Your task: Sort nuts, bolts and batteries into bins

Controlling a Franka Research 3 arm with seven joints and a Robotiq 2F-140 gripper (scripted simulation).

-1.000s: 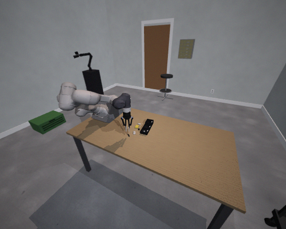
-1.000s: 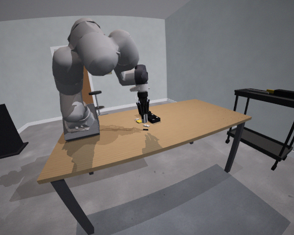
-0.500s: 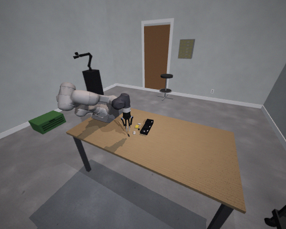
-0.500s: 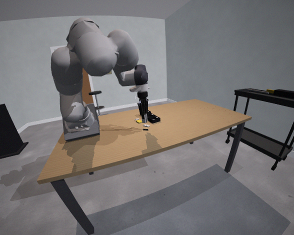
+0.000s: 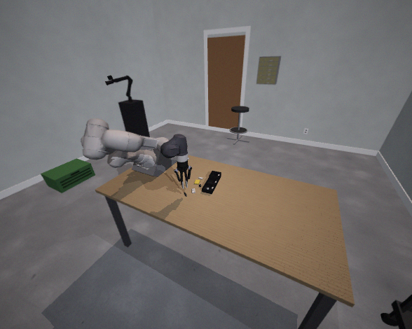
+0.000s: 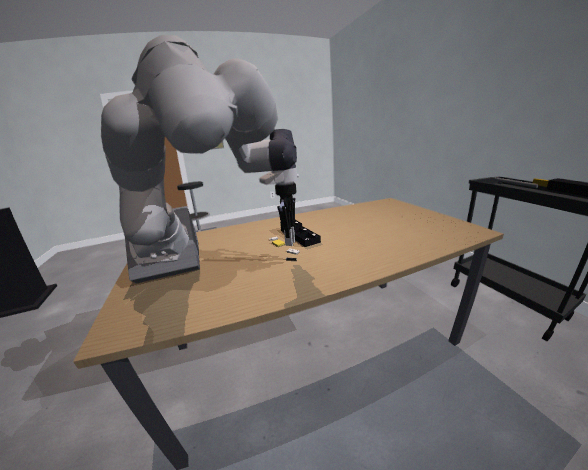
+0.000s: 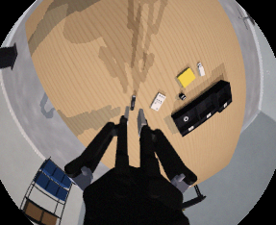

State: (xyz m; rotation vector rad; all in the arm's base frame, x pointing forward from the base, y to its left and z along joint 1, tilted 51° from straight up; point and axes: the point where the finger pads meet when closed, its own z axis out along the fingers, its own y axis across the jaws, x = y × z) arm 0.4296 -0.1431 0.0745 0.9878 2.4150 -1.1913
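The dark piece is 10 cm below my hand. The rest, counted from my hand: yellow piece (18 cm to the left, 10 cm below, 1 cm ahead); then white spotted card (10 cm below, 6 cm to the left, 4 cm ahead).
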